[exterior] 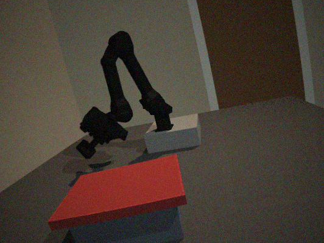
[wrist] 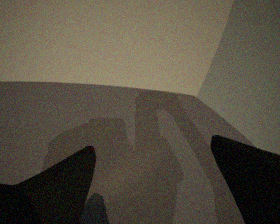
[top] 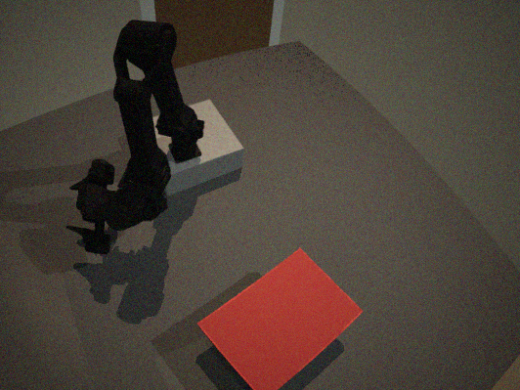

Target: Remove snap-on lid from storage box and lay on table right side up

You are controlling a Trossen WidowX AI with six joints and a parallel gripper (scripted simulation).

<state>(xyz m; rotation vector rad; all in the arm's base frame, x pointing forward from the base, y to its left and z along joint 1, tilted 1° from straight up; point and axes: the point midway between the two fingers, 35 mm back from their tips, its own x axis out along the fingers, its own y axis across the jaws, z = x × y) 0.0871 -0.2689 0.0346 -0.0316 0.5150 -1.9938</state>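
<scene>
Right now my gripper tip is 380 mm short of the red lid, 310 mm to the right of it and 10 mm above it. The rest, counted from my gripper tip: grey storage box 380 mm ahead, 310 mm to the left, 50 mm below.
</scene>
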